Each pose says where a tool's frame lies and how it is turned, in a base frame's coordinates. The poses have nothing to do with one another.
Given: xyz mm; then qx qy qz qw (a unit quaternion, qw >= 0).
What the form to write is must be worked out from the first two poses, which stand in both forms.
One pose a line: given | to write
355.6 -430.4 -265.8 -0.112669 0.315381 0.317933 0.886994 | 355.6 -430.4 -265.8 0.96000 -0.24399 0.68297 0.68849
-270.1 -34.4 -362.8 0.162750 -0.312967 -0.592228 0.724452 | -270.1 -34.4 -362.8 1.52112 0.23610 -0.45402 -0.85914
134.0 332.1 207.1 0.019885 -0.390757 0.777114 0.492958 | 134.0 332.1 207.1 2.11062 0.02285 -0.44912 0.89318
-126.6 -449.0 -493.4 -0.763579 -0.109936 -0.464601 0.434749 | -126.6 -449.0 -493.4 2.24207 -0.84790 -0.12208 -0.51591
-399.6 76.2 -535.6 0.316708 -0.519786 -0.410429 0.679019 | -399.6 76.2 -535.6 1.64874 0.43141 -0.70804 -0.55908
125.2 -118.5 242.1 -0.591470 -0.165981 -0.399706 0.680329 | 125.2 -118.5 242.1 1.64517 -0.80702 -0.22647 -0.54537
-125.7 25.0 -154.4 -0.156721 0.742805 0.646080 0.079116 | -125.7 25.0 -154.4 2.98320 -0.15721 0.74514 0.64811
